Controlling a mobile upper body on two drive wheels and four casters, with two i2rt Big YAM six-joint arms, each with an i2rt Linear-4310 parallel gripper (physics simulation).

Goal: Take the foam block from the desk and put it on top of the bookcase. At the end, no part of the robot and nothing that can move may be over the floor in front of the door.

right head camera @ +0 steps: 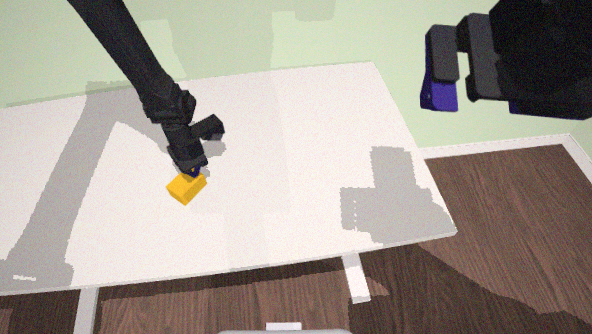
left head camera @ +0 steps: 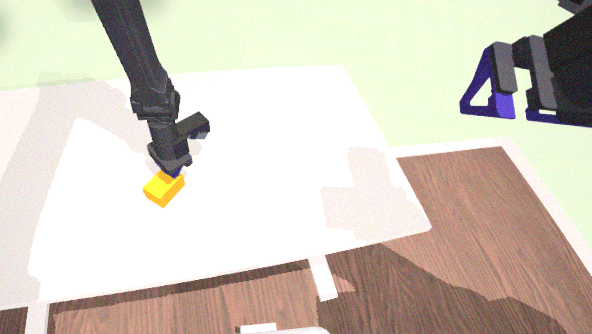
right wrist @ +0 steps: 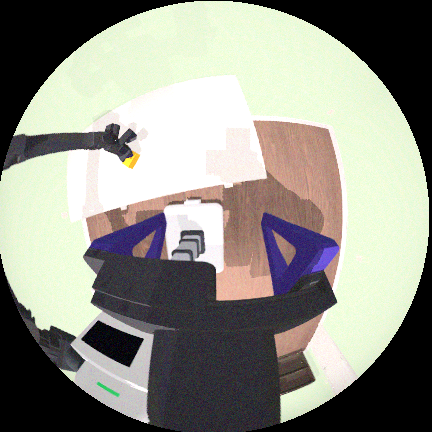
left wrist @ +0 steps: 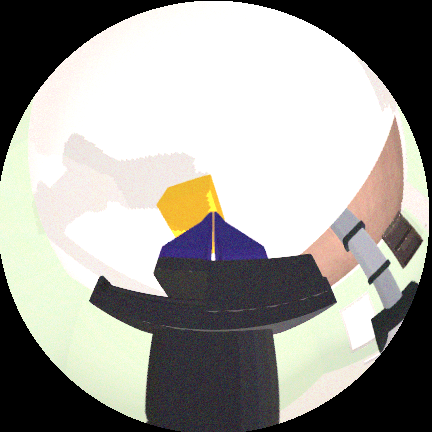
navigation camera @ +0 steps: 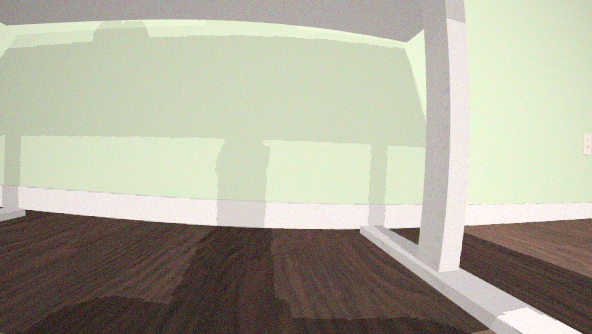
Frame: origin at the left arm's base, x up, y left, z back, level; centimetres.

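Seen in the pictures: left gripper, fingertip midpoint: [right head camera: 195, 176] [left head camera: 175, 176] [right wrist: 132, 155] [left wrist: 212, 216]; right gripper, fingertip midpoint: [right head camera: 467, 104] [left head camera: 495, 111] [right wrist: 213, 217].
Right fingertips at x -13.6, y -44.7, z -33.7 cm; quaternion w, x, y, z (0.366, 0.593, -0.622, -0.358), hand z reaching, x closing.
Note:
A point is followed by its place in that frame.
The yellow foam block [left head camera: 162, 191] @(x -64.5, y 2.4, z -58.1 cm) [right head camera: 185, 189] @(x -64.5, y 1.9, z -58.2 cm) [left wrist: 189, 202] @(x -64.5, y 0.1, z -63.8 cm) [right wrist: 133, 160] @(x -66.1, y 0.1, z -59.5 cm) lies on the white desk [left head camera: 275, 200] @(x -69.0, y -26.7, z -57.2 cm) [right head camera: 280, 200] @(x -69.0, y -23.5, z -57.3 cm) [left wrist: 280, 100] @(x -69.0, y -15.4, z -62.9 cm) [right wrist: 185, 110] @(x -69.0, y -28.9, z -87.9 cm). My left gripper [left head camera: 175, 173] @(x -62.9, y -0.8, z -61.5 cm) [right head camera: 194, 172] @(x -62.9, y -0.8, z -61.5 cm) [left wrist: 212, 216] @(x -62.9, y -0.8, z -61.5 cm) is shut, its blue fingertips together with nothing between them. In the left wrist view the fingertips overlap the near part of the block; whether they touch it I cannot tell. My right gripper [left head camera: 520, 117] [right wrist: 213, 217] @(x -13.6, y -44.7, z -33.7 cm) is open and empty, at the right of both head views. The bookcase and the door cannot be made out.
A desk leg [left head camera: 324, 280] [right head camera: 356, 280] [navigation camera: 440, 150] @(x -114.8, y -49.1, z -80.5 cm) with a long foot [navigation camera: 475, 295] stands under the desk. The robot's white base [right wrist: 212, 245] @(x -115.0, y -39.6, z 3.8 cm) shows near the desk's front edge. A green wall [navigation camera: 525, 100] @(x -84.4, y -125.7, z -132.0 cm) is behind the desk. A dark brown object [left wrist: 402, 240] [right wrist: 296, 372] shows in both wrist views.

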